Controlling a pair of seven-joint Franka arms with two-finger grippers.
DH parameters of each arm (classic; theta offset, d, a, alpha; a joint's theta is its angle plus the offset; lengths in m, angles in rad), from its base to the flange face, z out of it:
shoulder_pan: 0 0.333 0 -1.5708
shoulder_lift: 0 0 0 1.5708
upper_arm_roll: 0 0.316 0.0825 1.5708
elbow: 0 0 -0.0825 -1.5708
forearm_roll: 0 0.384 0 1.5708
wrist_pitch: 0 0 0.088 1.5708
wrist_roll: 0 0.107 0 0
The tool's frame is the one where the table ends.
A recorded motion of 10 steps. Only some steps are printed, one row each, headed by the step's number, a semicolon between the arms.
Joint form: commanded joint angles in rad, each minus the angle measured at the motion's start. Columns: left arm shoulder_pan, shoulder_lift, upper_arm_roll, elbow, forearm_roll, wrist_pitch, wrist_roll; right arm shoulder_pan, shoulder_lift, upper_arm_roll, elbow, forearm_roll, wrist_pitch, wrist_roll.
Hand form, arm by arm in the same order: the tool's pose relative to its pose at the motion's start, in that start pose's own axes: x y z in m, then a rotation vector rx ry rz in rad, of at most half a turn. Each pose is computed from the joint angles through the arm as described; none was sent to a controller.
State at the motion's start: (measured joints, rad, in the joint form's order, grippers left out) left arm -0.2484 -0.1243 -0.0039 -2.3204 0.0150 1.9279 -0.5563; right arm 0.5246 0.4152 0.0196 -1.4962 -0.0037 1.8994 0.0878
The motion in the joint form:
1: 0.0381 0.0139 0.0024 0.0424 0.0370 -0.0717 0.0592; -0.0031 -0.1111 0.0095 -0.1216 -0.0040 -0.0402 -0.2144
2: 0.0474 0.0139 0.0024 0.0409 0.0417 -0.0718 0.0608; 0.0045 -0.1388 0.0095 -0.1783 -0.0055 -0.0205 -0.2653
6: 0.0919 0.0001 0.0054 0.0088 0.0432 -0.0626 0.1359; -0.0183 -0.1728 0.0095 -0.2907 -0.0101 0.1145 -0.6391
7: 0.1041 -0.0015 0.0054 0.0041 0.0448 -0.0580 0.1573; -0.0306 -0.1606 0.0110 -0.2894 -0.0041 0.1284 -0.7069
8: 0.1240 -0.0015 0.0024 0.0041 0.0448 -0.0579 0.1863; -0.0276 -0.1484 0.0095 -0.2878 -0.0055 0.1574 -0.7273
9: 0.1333 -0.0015 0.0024 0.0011 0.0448 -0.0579 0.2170; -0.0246 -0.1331 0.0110 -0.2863 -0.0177 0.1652 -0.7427
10: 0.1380 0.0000 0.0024 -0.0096 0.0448 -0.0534 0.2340; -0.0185 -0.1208 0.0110 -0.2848 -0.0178 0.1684 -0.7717
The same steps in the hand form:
1: 0.0121 -0.0182 -0.0076 0.0426 -0.0265 0.0313; -0.0361 -0.0008 -0.0122 -0.0023 -0.0508 -0.2224
2: 0.0141 -0.0224 -0.0068 0.0451 -0.0273 0.0255; -0.0470 -0.0047 -0.0047 -0.0030 -0.0604 -0.2817
6: 0.0182 -0.0445 0.0025 0.0373 -0.0445 0.0566; -0.0552 0.0102 0.0153 -0.0089 -0.0056 -0.6358
7: 0.0201 -0.0498 0.0039 0.0345 -0.0448 0.0670; -0.0519 0.0165 0.0210 -0.0033 -0.0012 -0.6902
8: 0.0233 -0.0567 0.0042 0.0300 -0.0478 0.0797; -0.0476 0.0153 0.0254 -0.0098 0.0164 -0.7128
9: 0.0245 -0.0607 0.0058 0.0280 -0.0524 0.1016; -0.0454 0.0131 0.0336 -0.0179 0.0076 -0.7384
10: 0.0242 -0.0628 0.0112 0.0290 -0.0606 0.1148; -0.0442 0.0092 0.0404 -0.0154 0.0000 -0.7736

